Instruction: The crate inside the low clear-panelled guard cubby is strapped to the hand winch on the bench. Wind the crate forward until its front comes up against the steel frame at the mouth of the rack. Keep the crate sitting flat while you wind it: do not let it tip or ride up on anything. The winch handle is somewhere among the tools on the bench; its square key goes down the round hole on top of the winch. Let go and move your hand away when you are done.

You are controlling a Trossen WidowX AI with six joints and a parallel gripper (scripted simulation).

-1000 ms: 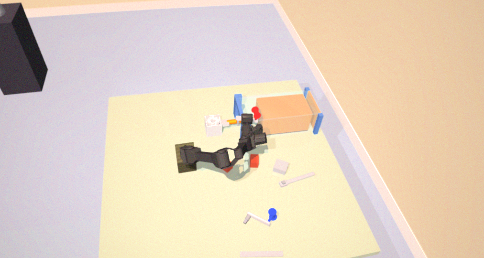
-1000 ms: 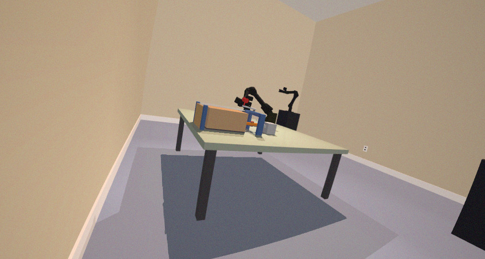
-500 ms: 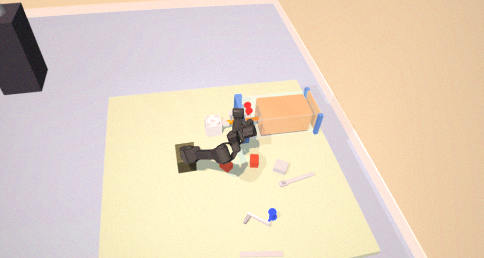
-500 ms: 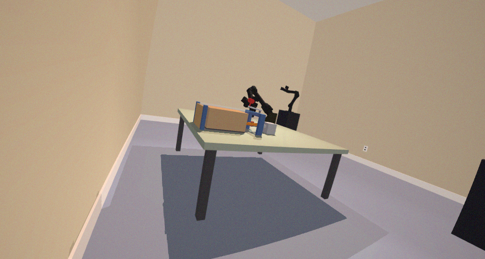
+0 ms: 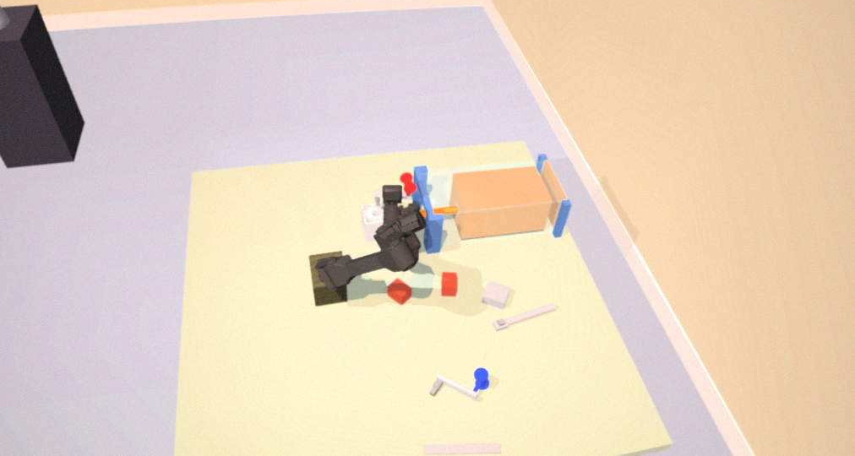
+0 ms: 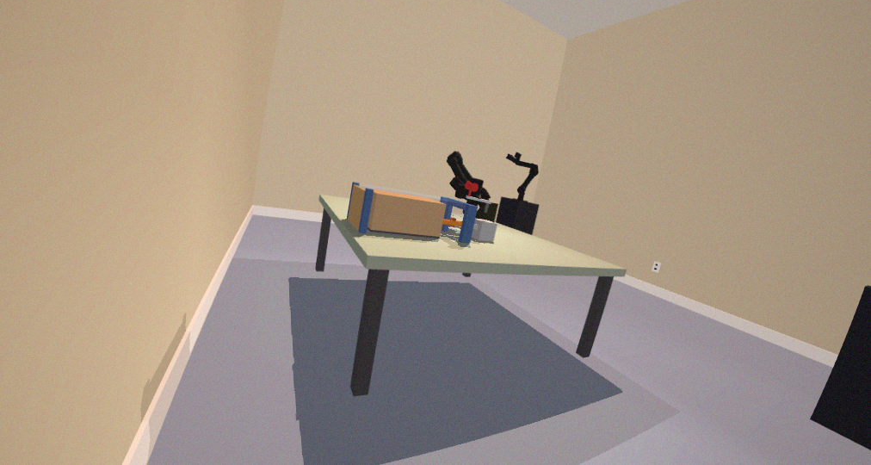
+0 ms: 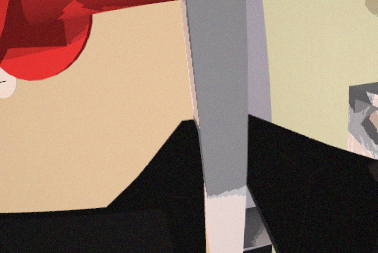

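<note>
The red spool grip lies 5 cm ahead of my gripper tip, 4 cm above it and 2 cm to the right of it. From my gripper tip the other things lie so: winch: 15 cm below, 7 cm behind; then blue steel frame: 11 cm ahead, 8 cm below, 1 cm to the left; then red-knobbed handle: 1 cm to the right, 1 cm ahead, 1 cm above.
</note>
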